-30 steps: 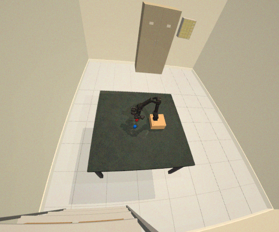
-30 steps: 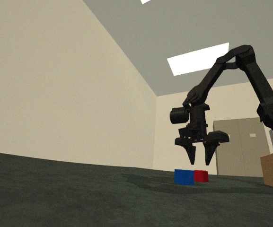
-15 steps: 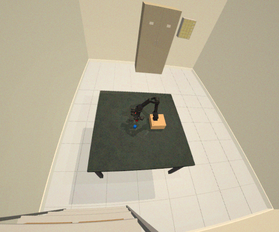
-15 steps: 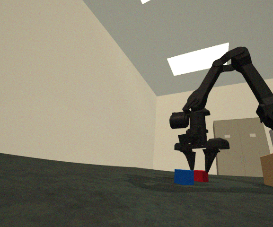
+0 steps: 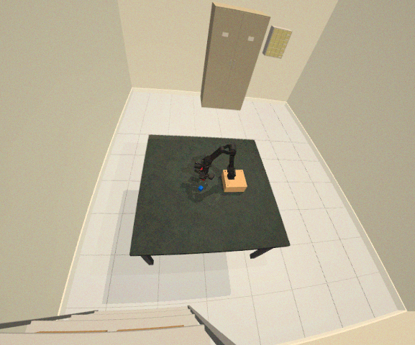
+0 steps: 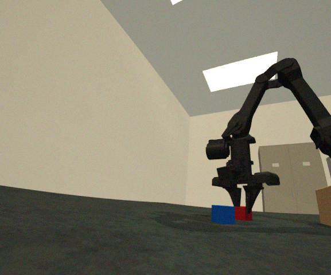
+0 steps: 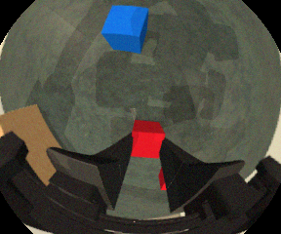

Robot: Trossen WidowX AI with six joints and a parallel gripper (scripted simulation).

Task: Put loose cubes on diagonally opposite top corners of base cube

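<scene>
The blue cube is 3 cm ahead of my gripper tip and 12 cm to the left of it. From my gripper tip the other things lie so: red cube (right at my gripper tip).
</scene>
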